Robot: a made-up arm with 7 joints. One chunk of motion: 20 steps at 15 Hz.
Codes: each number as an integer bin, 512 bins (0 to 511) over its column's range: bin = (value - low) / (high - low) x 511, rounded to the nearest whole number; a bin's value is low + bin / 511 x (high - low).
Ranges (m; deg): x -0.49..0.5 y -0.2..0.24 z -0.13..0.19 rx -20..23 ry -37..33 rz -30..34
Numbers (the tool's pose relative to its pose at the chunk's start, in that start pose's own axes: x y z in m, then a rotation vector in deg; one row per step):
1: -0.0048 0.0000 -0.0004 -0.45 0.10 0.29
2: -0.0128 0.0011 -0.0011 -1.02 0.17 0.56
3: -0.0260 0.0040 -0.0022 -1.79 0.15 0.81
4: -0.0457 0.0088 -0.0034 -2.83 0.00 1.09
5: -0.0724 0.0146 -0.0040 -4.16 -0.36 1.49
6: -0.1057 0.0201 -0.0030 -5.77 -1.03 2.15
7: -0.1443 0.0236 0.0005 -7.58 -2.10 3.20
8: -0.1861 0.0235 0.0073 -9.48 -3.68 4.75
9: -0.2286 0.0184 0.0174 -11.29 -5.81 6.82
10: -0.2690 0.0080 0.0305 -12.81 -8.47 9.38
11: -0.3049 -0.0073 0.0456 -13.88 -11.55 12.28
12: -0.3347 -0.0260 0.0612 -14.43 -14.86 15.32
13: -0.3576 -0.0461 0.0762 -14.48 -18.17 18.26
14: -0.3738 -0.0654 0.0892 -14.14 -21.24 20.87
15: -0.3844 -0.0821 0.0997 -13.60 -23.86 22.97
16: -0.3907 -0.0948 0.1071 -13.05 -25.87 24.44
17: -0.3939 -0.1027 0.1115 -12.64 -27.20 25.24
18: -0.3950 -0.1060 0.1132 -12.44 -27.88 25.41
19: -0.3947 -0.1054 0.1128 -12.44 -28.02 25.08
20: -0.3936 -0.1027 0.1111 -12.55 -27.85 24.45
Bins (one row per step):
1: 250 232 207 232 271 242
2: 246 234 206 226 271 244
3: 239 237 204 216 271 246
4: 229 242 202 204 270 248
5: 216 249 201 188 267 251
6: 198 256 203 169 263 257
7: 178 260 208 148 255 265
8: 157 260 219 125 243 277
9: 135 254 235 104 228 294
10: 114 242 256 85 208 314
11: 96 224 280 73 186 338
12: 80 202 305 66 162 362
13: 68 179 329 66 137 385
14: 60 156 350 70 115 406
15: 55 137 367 76 96 423
16: 51 122 379 83 81 435
17: 50 113 386 87 72 441
18: 49 109 388 90 67 442
19: 49 110 388 90 66 440
20: 50 113 385 89 67 435

